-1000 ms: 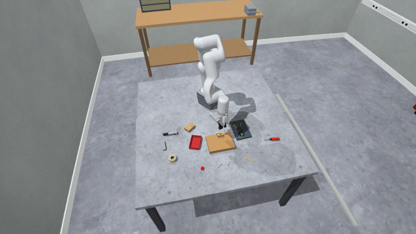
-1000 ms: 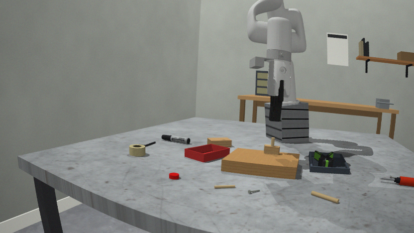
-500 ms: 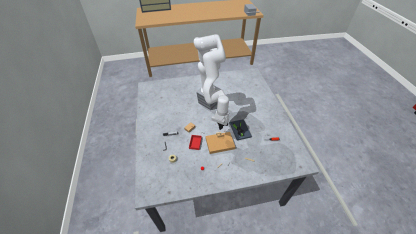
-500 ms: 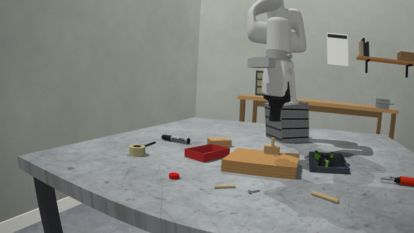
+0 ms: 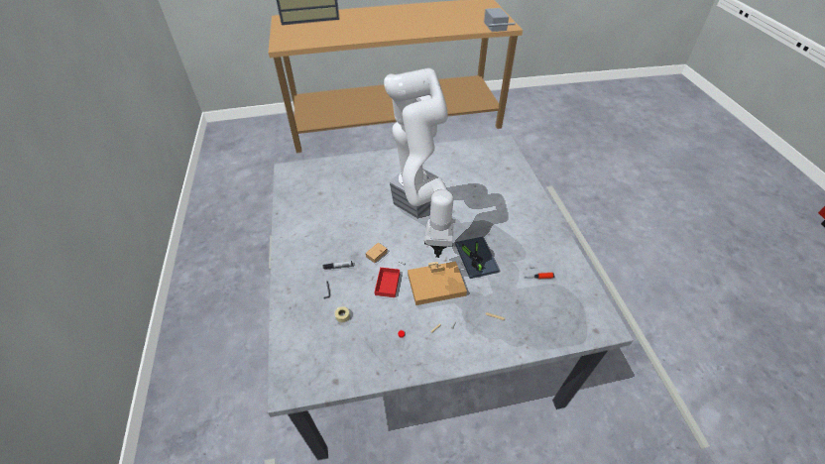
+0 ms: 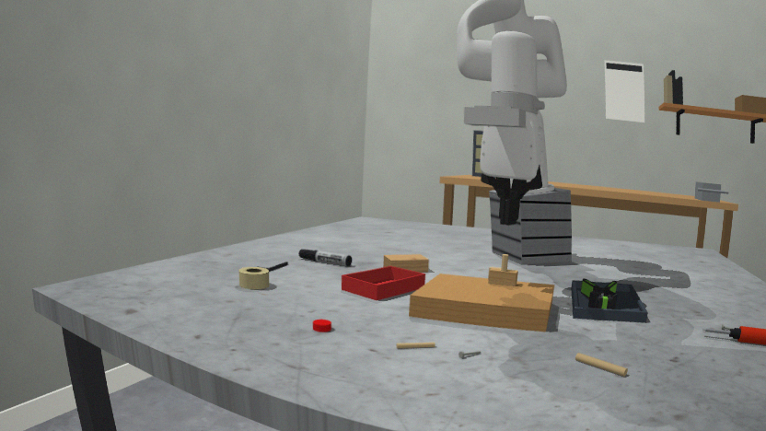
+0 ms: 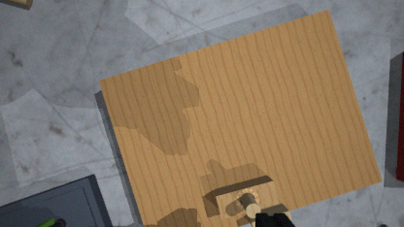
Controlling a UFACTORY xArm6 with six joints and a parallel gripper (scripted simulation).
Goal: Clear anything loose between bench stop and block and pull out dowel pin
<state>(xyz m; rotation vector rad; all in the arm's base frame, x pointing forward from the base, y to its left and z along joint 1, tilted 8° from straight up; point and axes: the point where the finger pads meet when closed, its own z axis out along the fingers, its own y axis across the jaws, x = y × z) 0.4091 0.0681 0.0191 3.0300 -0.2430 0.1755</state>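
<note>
The dowel pin is 90 mm below my hand. Round my hand: dark tray: 180 mm to the left, 140 mm below, 70 mm behind; then bench board: 120 mm below, 50 mm ahead, 10 mm to the right; then wooden block: 110 mm below.
</note>
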